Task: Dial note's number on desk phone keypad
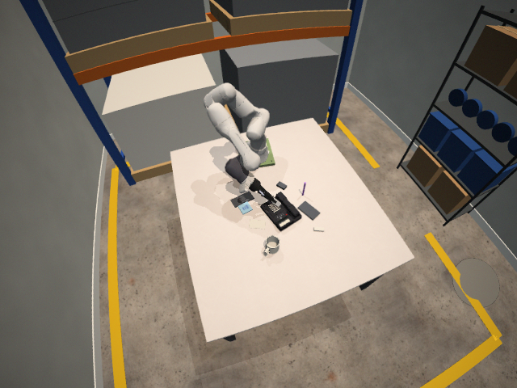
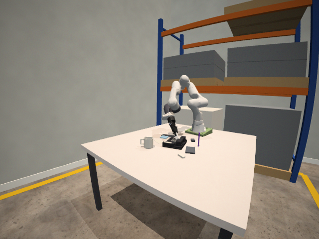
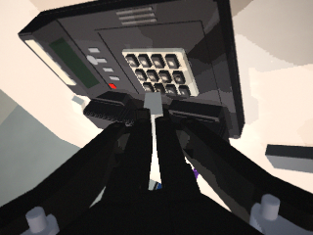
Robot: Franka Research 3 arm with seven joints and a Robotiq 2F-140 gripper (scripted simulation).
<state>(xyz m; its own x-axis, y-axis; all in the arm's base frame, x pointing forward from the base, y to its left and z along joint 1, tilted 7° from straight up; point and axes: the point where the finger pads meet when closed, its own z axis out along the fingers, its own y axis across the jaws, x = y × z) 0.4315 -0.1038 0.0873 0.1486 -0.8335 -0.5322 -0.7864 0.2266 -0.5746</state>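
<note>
Now: hand 4 cm short of the handset, 6 cm to the right of it and 2 cm above it. Round my hand: mug: 24 cm ahead, 16 cm to the right, 3 cm below; purple pen: 21 cm to the left; note: 5 cm ahead, 16 cm to the right, 6 cm below.
</note>
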